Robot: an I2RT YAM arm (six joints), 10 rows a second.
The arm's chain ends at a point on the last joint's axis. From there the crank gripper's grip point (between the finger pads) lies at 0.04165 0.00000 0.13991 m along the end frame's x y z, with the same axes.
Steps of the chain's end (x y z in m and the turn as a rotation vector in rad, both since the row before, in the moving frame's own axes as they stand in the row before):
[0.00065, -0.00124, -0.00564, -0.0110, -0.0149, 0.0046]
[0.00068, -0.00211, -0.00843, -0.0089, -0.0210, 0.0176]
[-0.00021, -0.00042, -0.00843, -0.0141, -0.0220, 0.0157]
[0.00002, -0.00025, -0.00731, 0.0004, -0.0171, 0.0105]
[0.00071, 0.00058, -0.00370, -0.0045, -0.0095, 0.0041]
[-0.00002, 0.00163, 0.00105, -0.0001, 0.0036, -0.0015]
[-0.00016, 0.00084, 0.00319, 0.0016, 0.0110, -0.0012]
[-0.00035, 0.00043, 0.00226, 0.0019, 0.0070, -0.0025]
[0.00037, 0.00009, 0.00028, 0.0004, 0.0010, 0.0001]
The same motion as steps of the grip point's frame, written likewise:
[-0.00144, 0.00049, -0.00504, -0.0110, -0.0149, 0.0046]
[-0.00228, -0.00015, -0.00760, -0.0089, -0.0210, 0.0176]
[-0.00332, 0.00219, -0.00757, -0.0141, -0.0220, 0.0157]
[-0.00238, 0.00012, -0.00662, 0.0004, -0.0171, 0.0105]
[-0.00062, 0.00138, -0.00331, -0.0045, -0.0095, 0.0041]
[0.00048, 0.00158, 0.00090, -0.0001, 0.0036, -0.0015]
[0.00138, 0.00057, 0.00272, 0.0016, 0.0110, -0.0012]
[0.00063, 0.00006, 0.00196, 0.0019, 0.0070, -0.0025]
[0.00051, 0.00004, 0.00024, 0.0004, 0.0010, 0.0001]

